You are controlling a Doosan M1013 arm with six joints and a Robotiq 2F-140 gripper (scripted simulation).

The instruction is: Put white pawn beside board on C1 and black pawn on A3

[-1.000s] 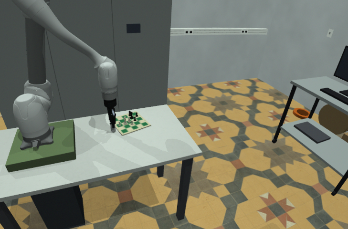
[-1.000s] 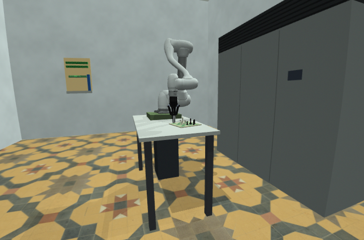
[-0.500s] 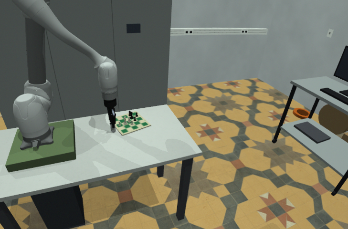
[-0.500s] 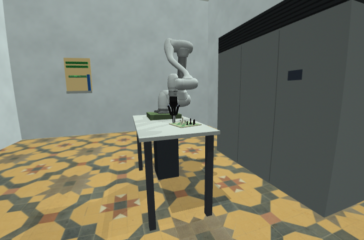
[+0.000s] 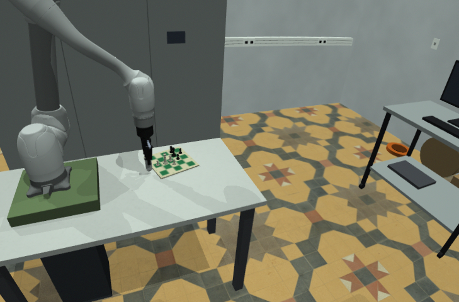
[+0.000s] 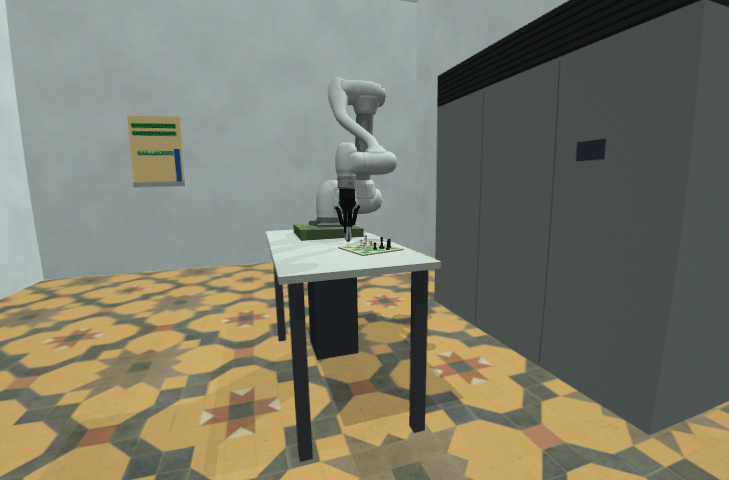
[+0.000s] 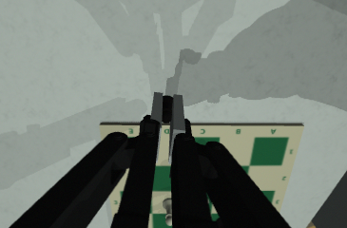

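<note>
My hand is 13 cm short of the chessboard, 7 cm to the right of it and 6 cm above it.
</note>
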